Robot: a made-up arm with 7 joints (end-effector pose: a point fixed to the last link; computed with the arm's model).
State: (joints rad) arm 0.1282 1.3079 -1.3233 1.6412 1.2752 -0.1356 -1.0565
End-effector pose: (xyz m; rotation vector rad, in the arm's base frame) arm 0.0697 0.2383 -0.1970 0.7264 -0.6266 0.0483
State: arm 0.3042 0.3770 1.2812 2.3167 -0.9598 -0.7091 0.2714
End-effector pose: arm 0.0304 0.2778 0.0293 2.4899 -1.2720 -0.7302
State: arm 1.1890 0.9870 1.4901 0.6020 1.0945 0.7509 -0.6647
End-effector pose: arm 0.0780 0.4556 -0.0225 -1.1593 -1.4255 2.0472
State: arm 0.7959 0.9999 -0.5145 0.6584 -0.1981 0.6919 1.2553
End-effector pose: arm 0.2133 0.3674 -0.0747 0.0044 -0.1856 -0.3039
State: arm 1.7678 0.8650 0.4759 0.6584 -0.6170 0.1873 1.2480
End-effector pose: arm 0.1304 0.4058 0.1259 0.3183 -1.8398 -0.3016
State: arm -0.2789 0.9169 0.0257 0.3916 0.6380 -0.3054 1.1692
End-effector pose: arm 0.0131 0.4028 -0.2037 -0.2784 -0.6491 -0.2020
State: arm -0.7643 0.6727 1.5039 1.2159 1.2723 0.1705 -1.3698
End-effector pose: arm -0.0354 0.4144 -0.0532 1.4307 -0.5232 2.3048
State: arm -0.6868 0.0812 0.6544 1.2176 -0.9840 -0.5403 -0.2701
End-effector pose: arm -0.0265 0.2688 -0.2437 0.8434 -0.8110 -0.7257
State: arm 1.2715 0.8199 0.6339 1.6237 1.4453 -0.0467 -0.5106
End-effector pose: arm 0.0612 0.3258 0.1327 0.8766 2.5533 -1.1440
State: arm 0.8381 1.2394 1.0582 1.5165 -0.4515 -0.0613 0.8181
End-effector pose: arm -0.0120 0.3529 0.1294 1.8156 -1.6529 -0.1707
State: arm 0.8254 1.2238 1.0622 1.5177 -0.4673 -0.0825 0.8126
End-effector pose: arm -0.0087 0.3543 0.1272 1.8228 -1.6351 -0.1850
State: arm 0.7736 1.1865 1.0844 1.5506 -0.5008 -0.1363 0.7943
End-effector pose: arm -0.0021 0.3529 0.1225 1.8694 -1.5874 -0.2403
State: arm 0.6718 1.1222 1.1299 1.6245 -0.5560 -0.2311 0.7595
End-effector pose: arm 0.0073 0.3478 0.1141 1.9606 -1.4993 -0.3516
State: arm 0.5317 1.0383 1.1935 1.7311 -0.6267 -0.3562 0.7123
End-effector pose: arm 0.0160 0.3391 0.1019 2.0738 -1.3736 -0.5149
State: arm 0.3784 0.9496 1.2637 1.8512 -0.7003 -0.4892 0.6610
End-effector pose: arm 0.0210 0.3281 0.0886 2.1761 -1.2264 -0.7099
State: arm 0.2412 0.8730 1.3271 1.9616 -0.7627 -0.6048 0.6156
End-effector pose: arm 0.0222 0.3167 0.0777 2.2446 -1.0857 -0.9013
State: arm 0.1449 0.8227 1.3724 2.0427 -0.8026 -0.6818 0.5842
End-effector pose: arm 0.0215 0.3074 0.0713 2.2805 -0.9831 -1.0453
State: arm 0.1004 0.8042 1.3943 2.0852 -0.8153 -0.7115 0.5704
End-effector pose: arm 0.0206 0.3017 0.0695 2.2992 -0.9382 -1.1132
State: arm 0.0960 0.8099 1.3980 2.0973 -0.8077 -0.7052 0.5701
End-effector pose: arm 0.0201 0.2993 0.0708 2.3125 -0.9404 -1.1176
